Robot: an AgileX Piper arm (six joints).
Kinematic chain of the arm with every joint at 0, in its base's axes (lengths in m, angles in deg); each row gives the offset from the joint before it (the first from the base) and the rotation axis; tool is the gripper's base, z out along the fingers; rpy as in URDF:
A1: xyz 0 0 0.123 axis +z
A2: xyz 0 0 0 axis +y
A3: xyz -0.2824 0 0.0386 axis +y
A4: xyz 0.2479 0 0.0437 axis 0.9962 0 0.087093
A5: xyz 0 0 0 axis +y
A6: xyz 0.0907 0 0.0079 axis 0.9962 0 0.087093
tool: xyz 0 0 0 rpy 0 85.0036 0
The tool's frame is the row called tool.
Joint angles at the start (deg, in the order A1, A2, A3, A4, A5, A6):
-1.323, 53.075, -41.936, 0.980, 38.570, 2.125
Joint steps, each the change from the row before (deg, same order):
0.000, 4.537, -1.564, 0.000, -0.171, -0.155
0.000, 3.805, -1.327, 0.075, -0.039, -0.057
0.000, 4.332, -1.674, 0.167, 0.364, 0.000
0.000, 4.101, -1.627, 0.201, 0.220, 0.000
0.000, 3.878, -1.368, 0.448, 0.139, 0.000
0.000, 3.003, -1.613, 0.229, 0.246, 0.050
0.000, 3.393, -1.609, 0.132, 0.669, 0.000
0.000, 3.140, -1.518, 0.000, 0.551, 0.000
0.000, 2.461, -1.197, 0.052, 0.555, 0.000
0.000, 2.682, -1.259, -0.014, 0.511, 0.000
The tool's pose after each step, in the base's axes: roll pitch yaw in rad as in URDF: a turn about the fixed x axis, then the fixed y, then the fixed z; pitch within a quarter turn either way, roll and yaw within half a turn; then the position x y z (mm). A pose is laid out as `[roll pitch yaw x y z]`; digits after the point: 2 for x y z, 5 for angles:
[3.08727 0.74003 3.05377 193.84 -3.51 296.93]
[3.09003 0.69752 3.05609 207.37 -3.75 290.84]
[3.09058 0.64470 3.05590 222.42 -3.92 283.18]
[3.09005 0.59756 3.05474 236.72 -4.04 275.08]
[3.08484 0.55093 3.04956 249.70 -3.89 265.54]
[3.08225 0.52213 3.04626 260.72 -3.91 260.14]
[3.08315 0.47928 3.04626 271.92 -4.00 251.86]
[3.08600 0.44144 3.04787 282.22 -4.21 243.70]
[3.08738 0.40971 3.04841 289.96 -4.31 236.79]
[3.08998 0.37605 3.04983 298.17 -4.49 228.64]

